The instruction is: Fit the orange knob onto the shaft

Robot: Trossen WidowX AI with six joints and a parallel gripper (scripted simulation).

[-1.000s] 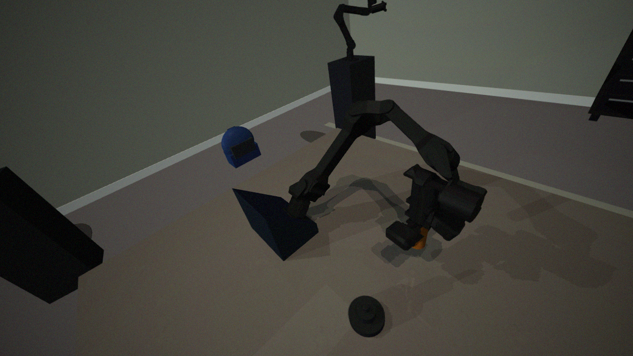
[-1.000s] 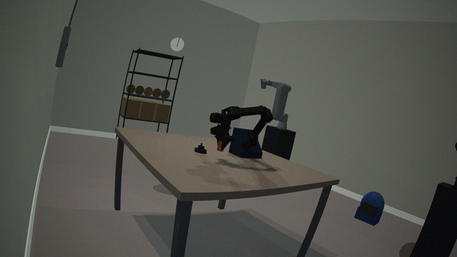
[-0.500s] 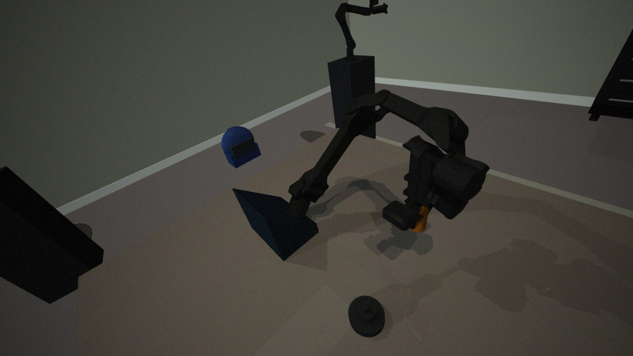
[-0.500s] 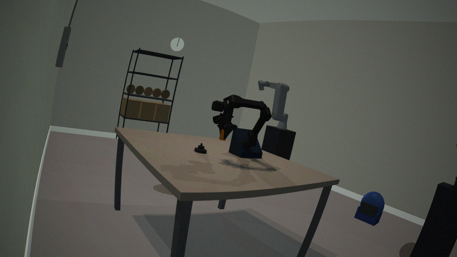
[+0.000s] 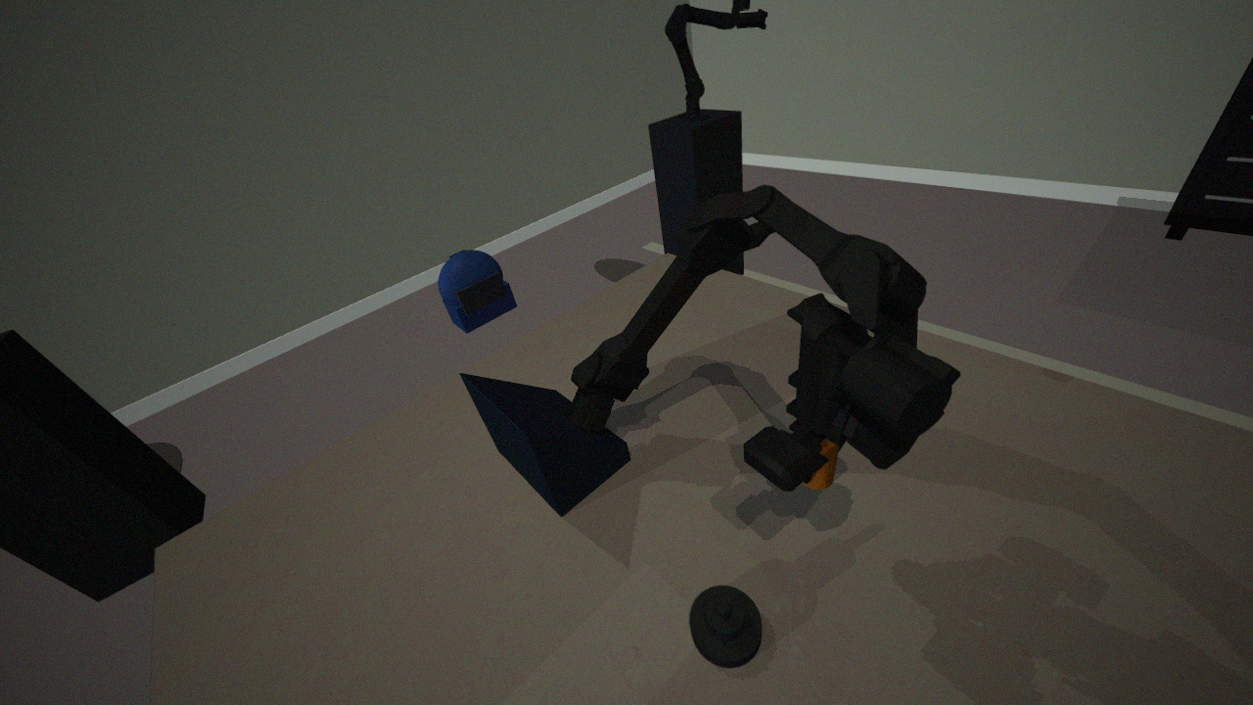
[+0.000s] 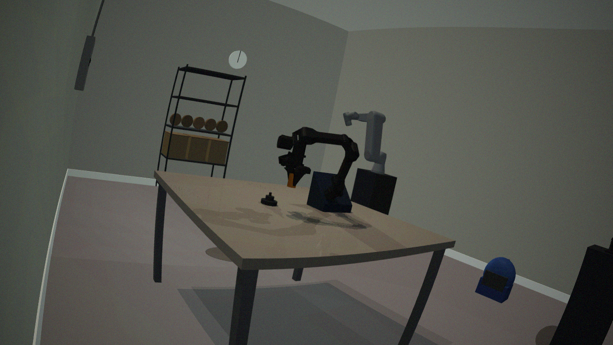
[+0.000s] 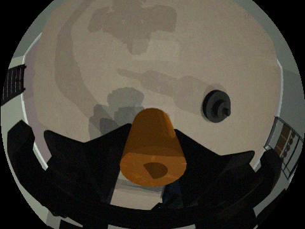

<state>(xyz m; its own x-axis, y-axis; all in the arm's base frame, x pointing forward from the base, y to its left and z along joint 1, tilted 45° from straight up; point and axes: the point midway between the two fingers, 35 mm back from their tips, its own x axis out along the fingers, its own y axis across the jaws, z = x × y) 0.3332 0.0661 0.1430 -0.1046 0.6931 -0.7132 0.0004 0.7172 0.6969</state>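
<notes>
Now: the round dark pedestal 10 mm ahead of my gripper tip, 170 mm to the right of it and 110 mm below it. From my gripper tip the other things lie so: orange knob 20 mm above.
</notes>
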